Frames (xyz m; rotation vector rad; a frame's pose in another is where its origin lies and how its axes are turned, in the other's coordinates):
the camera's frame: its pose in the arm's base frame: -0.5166 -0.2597 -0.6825 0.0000 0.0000 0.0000
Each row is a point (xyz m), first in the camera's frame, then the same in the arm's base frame.
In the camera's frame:
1: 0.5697 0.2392 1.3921
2: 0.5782 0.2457 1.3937
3: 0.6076 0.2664 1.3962
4: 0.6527 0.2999 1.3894
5: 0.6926 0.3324 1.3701
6: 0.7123 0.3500 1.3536
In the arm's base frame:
1: 0.0531 -0.0205 0.7096
2: 0.0616 -0.0140 0.7112
3: 0.0910 0.0067 0.7137
4: 0.1361 0.0402 0.7069
5: 0.1760 0.0727 0.6876
6: 0.1957 0.0903 0.6711

